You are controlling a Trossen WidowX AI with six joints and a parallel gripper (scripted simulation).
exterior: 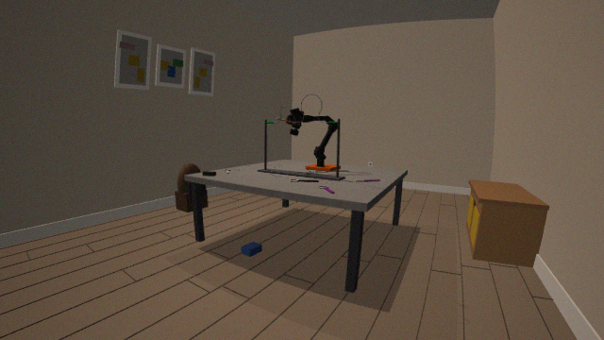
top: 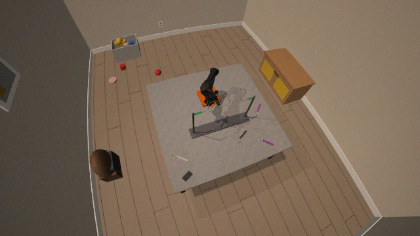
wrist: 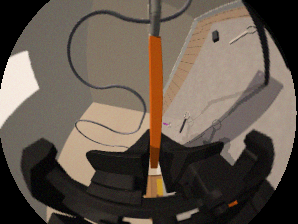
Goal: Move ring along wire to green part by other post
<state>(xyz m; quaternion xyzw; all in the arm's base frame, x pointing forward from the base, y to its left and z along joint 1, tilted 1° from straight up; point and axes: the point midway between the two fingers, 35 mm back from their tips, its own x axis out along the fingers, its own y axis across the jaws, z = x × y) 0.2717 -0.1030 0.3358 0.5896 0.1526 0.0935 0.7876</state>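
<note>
Right now the ring with orange handle is 1 cm behind my gripper tip, 8 cm to the right of it and 3 cm above it. Also, from my gripper tip: dark block: 35 cm ahead, 51 cm to the right, 34 cm below.
</note>
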